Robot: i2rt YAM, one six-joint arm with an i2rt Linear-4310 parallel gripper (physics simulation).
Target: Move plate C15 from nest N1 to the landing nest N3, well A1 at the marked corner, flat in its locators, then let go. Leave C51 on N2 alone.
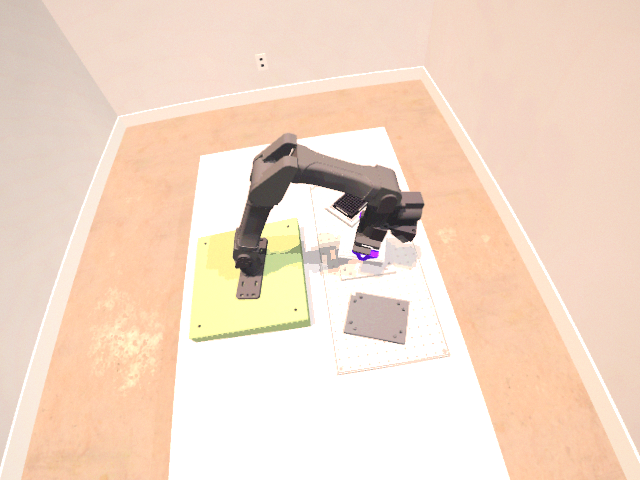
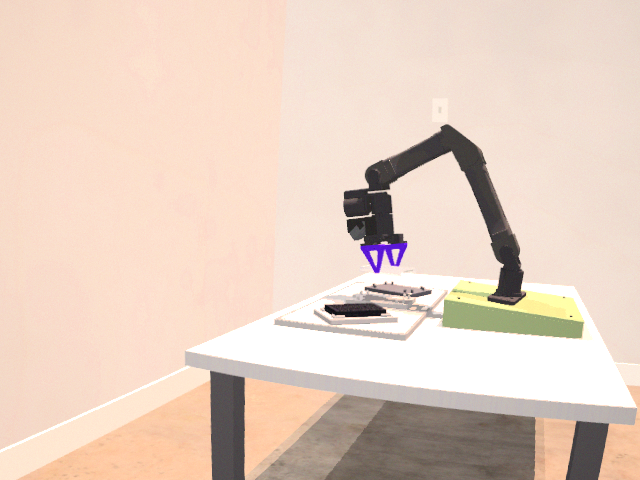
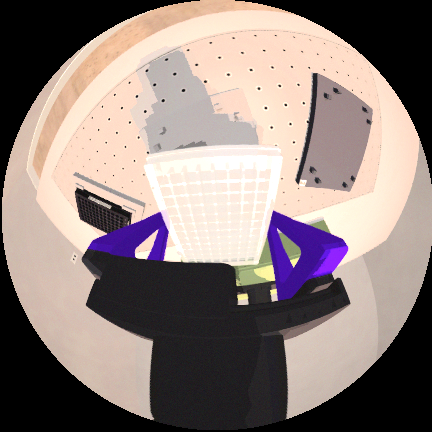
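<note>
Plate C15 [image 3: 215, 205], a pale clear well plate, is held across its width by my purple fingers. My gripper [image 2: 386, 267] [image 3: 217, 214] is shut on it, high above the pegboard. The light nest N3 [image 1: 355, 276] [image 2: 387, 299] [image 3: 230, 100] lies below, partly hidden by the plate and its shadow. The dark grey nest N1 [image 1: 376, 318] [image 2: 398, 289] [image 3: 340, 137] is empty, its locator pegs showing. Black plate C51 [image 1: 349, 205] [image 2: 354, 309] [image 3: 103, 210] sits on the white nest N2 [image 1: 339, 217] [image 2: 356, 319]. I cannot make out well A1 or the marked corner.
A perforated board [image 1: 390, 353] [image 3: 240, 65] bears the nests. The green base block [image 1: 250, 320] [image 2: 511, 322] under my arm stands beside it on the white table [image 1: 258, 392] [image 2: 413, 369]. N2 and N1 lie on opposite sides of N3.
</note>
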